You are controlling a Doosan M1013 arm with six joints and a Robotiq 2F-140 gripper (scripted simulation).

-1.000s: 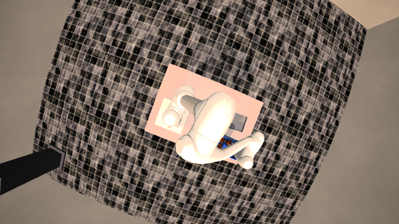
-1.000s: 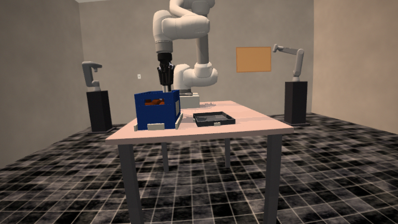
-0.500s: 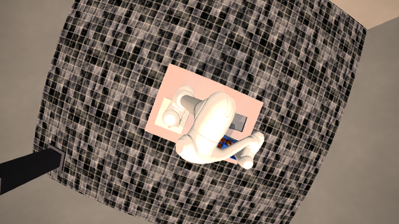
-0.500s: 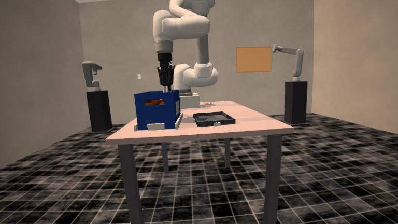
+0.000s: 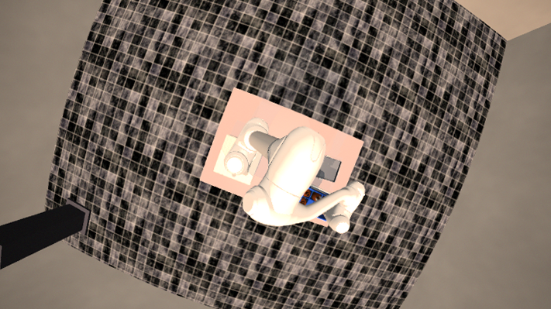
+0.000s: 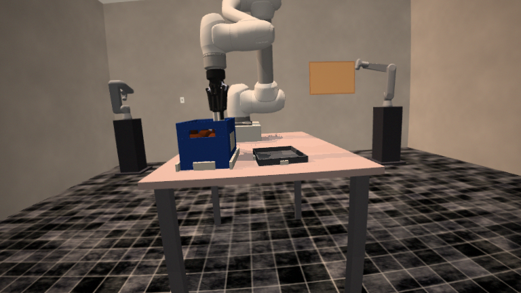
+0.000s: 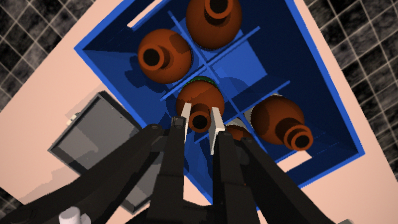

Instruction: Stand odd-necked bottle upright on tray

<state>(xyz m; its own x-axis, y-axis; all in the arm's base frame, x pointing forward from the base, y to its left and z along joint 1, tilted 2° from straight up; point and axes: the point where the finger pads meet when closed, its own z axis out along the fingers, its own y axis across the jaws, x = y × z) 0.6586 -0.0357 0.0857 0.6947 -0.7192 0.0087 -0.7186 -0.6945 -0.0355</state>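
The blue crate lies 40 mm to the right of my hand and 90 mm below it. Round my hand: dark tray: 10 mm behind, 240 mm to the left, 160 mm below; then bottle: 90 mm behind, 90 mm below.
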